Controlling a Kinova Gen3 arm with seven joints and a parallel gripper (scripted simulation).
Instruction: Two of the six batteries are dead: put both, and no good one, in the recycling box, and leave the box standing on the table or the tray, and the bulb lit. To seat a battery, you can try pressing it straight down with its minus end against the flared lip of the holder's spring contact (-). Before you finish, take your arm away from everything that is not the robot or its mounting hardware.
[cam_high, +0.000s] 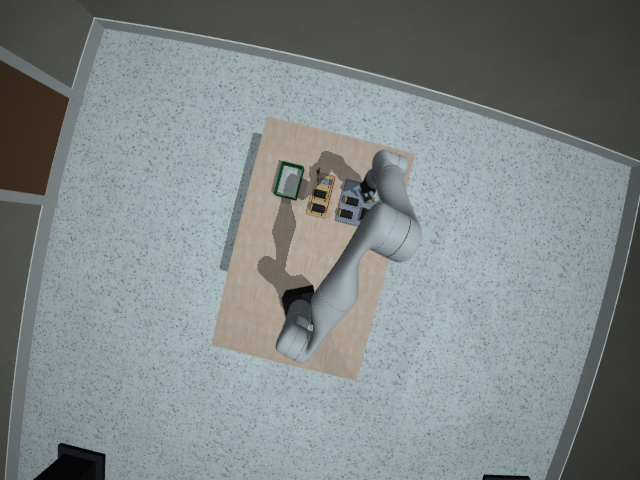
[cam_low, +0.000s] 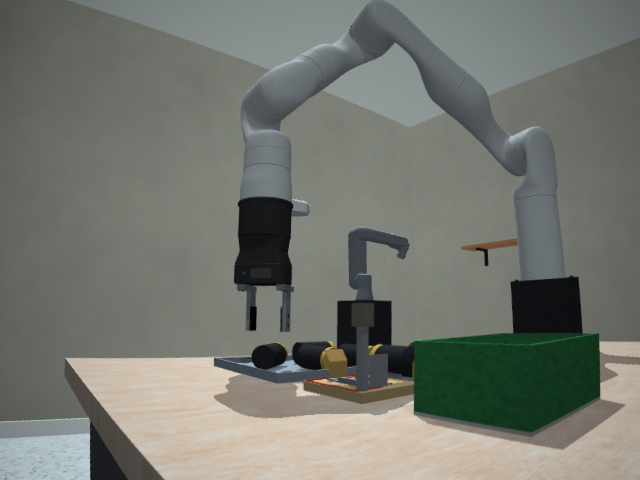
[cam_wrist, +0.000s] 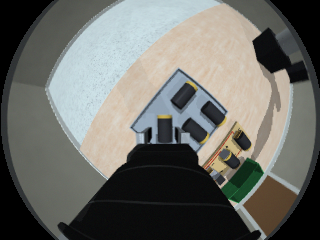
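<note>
My hand is 4 cm past the grey tray, 3 cm to the right of it and 7 cm above it. Round my hand: green recycling box 1 cm ahead, 36 cm to the left, 6 cm below.
</note>
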